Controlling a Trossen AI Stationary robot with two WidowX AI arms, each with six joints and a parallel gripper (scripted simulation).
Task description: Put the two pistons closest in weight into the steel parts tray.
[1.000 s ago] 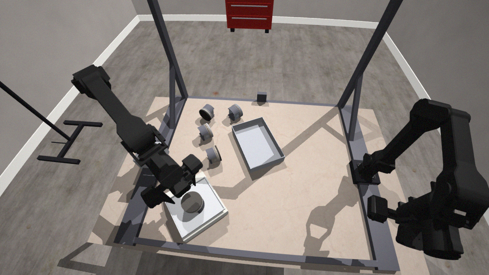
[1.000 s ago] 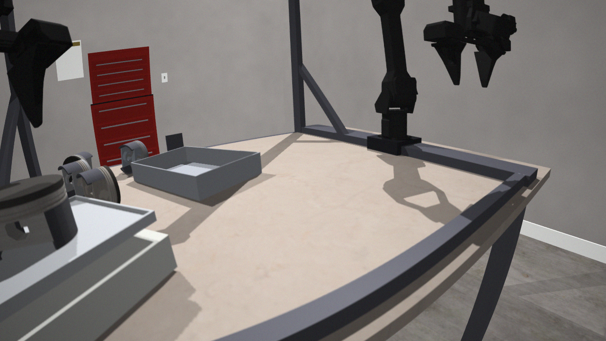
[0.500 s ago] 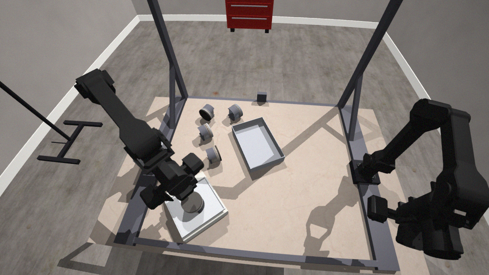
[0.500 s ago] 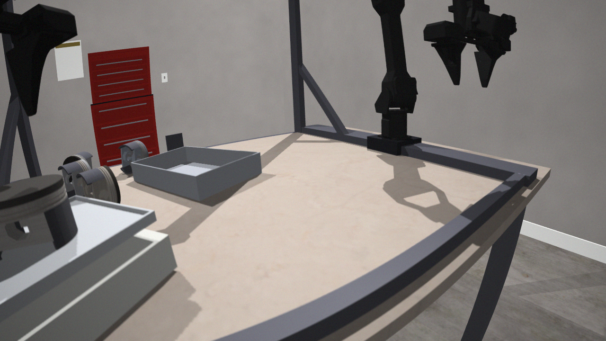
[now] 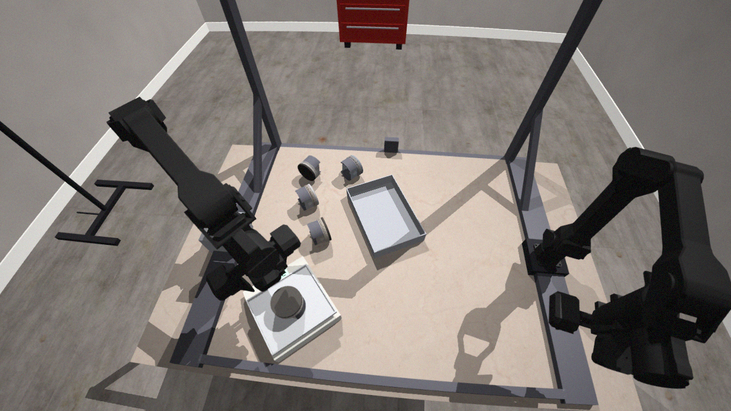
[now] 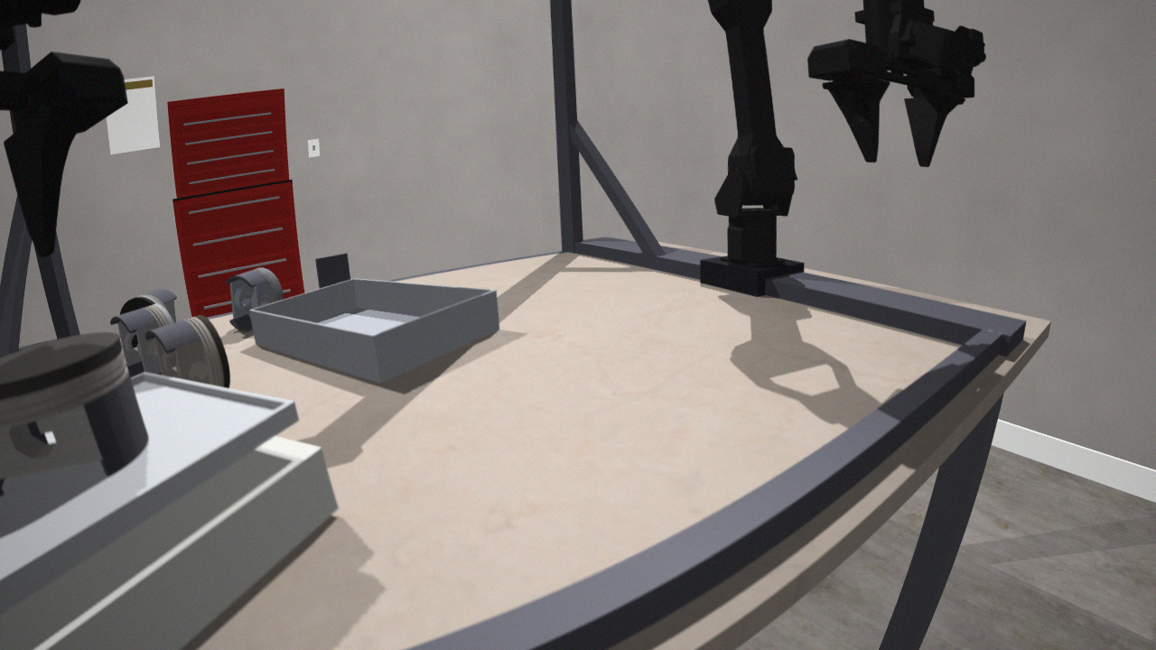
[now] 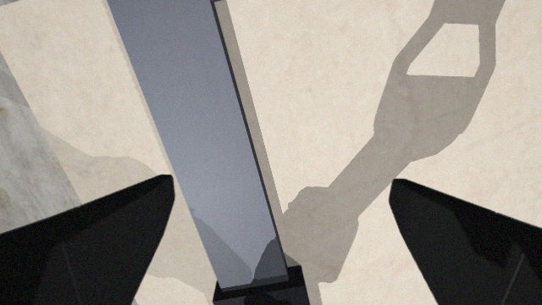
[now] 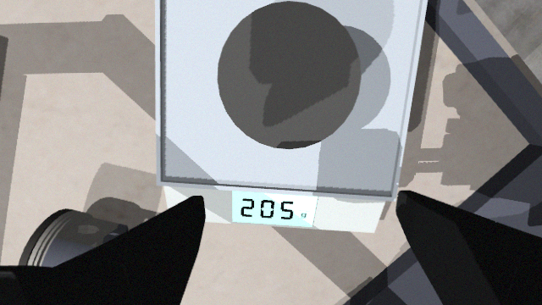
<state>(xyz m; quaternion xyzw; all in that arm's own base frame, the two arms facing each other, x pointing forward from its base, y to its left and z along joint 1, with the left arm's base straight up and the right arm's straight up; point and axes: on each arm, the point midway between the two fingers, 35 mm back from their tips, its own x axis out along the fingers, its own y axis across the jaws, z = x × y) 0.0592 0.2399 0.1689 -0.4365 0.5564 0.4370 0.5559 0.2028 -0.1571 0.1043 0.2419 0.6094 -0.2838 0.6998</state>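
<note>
Right now the scale pan is 4 cm ahead of my right hand, 4 cm to the left of it and 13 cm below it. Round my right hand: scale 3 cm ahead, 3 cm to the left, 15 cm below; then steel parts tray 27 cm behind, 25 cm to the left, 17 cm below.
</note>
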